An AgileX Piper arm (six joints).
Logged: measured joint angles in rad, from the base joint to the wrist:
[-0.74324 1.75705 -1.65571 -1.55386 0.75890 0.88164]
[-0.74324 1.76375 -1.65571 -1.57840 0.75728 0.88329]
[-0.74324 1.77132 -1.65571 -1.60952 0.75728 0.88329]
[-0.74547 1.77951 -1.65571 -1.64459 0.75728 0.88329]
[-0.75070 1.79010 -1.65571 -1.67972 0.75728 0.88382]
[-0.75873 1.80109 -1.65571 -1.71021 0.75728 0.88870]
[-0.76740 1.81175 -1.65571 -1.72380 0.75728 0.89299]
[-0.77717 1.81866 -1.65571 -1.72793 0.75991 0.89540]
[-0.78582 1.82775 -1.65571 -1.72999 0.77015 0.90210]
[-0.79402 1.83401 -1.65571 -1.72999 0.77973 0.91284]
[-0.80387 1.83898 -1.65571 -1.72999 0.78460 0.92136]
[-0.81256 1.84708 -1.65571 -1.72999 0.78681 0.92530]
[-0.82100 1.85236 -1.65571 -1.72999 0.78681 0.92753]
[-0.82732 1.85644 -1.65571 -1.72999 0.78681 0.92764]
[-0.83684 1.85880 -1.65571 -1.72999 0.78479 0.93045]
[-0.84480 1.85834 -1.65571 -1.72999 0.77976 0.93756]
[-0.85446 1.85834 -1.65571 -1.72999 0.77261 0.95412]
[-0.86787 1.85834 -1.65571 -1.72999 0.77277 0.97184]
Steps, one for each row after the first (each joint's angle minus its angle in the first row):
[0.00000 0.00670 0.00000 -0.02454 -0.00162 0.00165]
[0.00000 0.01427 0.00000 -0.05566 -0.00162 0.00165]
[-0.00223 0.02246 0.00000 -0.09073 -0.00162 0.00165]
[-0.00746 0.03305 0.00000 -0.12586 -0.00162 0.00218]
[-0.01549 0.04404 0.00000 -0.15635 -0.00162 0.00706]
[-0.02416 0.05470 0.00000 -0.16994 -0.00162 0.01135]
[-0.03393 0.06161 0.00000 -0.17407 0.00101 0.01376]
[-0.04258 0.07070 0.00000 -0.17613 0.01125 0.02046]
[-0.05078 0.07696 0.00000 -0.17613 0.02083 0.03120]
[-0.06063 0.08193 0.00000 -0.17613 0.02570 0.03972]
[-0.06932 0.09003 0.00000 -0.17613 0.02791 0.04366]
[-0.07776 0.09531 0.00000 -0.17613 0.02791 0.04589]
[-0.08408 0.09939 0.00000 -0.17613 0.02791 0.04600]
[-0.09360 0.10175 0.00000 -0.17613 0.02589 0.04881]
[-0.10156 0.10129 0.00000 -0.17613 0.02086 0.05592]
[-0.11122 0.10129 0.00000 -0.17613 0.01371 0.07248]
[-0.12463 0.10129 0.00000 -0.17613 0.01387 0.09020]

